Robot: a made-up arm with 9 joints. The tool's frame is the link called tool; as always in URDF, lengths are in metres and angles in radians.
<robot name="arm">
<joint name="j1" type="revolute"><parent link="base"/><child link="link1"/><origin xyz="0.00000 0.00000 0.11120" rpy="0.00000 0.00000 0.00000"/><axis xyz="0 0 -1"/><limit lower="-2.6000" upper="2.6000" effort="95" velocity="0.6"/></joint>
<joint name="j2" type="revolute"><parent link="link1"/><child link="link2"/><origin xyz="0.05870 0.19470 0.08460" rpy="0.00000 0.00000 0.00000"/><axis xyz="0 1 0"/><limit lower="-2.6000" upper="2.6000" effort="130" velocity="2.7"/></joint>
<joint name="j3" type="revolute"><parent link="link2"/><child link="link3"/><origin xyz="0.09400 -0.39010 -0.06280" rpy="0.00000 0.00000 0.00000"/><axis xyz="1 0 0"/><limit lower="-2.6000" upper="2.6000" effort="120" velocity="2.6"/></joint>
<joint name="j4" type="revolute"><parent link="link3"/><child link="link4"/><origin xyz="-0.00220 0.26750 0.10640" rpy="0.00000 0.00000 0.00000"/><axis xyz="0 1 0"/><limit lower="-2.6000" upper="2.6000" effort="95" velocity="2.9"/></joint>
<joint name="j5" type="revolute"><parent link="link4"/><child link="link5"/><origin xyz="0.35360 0.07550 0.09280" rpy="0.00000 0.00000 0.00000"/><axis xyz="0 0 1"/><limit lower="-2.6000" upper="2.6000" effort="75" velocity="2.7"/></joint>
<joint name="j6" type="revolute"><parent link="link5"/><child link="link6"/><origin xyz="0.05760 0.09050 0.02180" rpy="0.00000 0.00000 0.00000"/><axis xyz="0 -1 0"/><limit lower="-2.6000" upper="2.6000" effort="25" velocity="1.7"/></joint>
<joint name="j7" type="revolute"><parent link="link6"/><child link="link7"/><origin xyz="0.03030 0.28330 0.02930" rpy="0.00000 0.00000 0.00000"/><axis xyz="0 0 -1"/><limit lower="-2.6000" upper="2.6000" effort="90" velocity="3"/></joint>
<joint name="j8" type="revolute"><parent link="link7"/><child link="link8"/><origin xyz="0.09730 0.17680 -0.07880" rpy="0.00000 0.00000 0.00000"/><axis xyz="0 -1 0"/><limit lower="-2.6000" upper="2.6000" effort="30" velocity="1.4"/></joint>
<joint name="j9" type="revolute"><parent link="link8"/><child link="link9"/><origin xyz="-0.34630 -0.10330 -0.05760" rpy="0.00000 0.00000 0.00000"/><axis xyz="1 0 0"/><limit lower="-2.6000" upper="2.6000" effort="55" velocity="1.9"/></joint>
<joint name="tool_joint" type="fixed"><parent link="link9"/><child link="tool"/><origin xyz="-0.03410 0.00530 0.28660" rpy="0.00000 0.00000 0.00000"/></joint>
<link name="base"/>
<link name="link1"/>
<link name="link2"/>
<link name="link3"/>
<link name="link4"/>
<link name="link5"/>
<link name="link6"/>
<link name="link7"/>
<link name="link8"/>
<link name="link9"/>
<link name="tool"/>
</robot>
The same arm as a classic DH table. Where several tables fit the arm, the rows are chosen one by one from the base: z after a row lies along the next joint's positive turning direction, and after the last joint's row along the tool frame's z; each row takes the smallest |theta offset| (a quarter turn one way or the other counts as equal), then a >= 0, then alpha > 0; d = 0 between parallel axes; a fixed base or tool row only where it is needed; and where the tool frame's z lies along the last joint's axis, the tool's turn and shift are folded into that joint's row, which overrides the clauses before.
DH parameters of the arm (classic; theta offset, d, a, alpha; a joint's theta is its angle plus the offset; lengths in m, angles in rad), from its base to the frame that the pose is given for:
base (fixed): 0 0 0 3.1416
j1: 0 -0.1958 0.0587 1.5708
j2: 1.5708 -0.1954 0.0628 1.5708
j3: 0 0.0918 -0.1064 -1.5708
j4: -1.5708 0.343 0.3536 1.5708
j5: 0 0.1146 0.0576 1.5708
j6: 0 -0.3738 0.0303 1.5708
j7: 0 0.0495 0.0973 -1.5708
j8: -1.5708 -0.0735 0.0576 -1.5708
j9: 1.5708 -0.3804 0.0053 -1.5708
tool (fixed): -1.5708 0.2866 0 0
Joint limits (rad, base to tool): -2.6..2.6 -2.6..2.6 -2.6..2.6 -2.6..2.6 -2.6..2.6 -2.6..2.6 -2.6..2.6 -2.6..2.6 -2.6..2.6

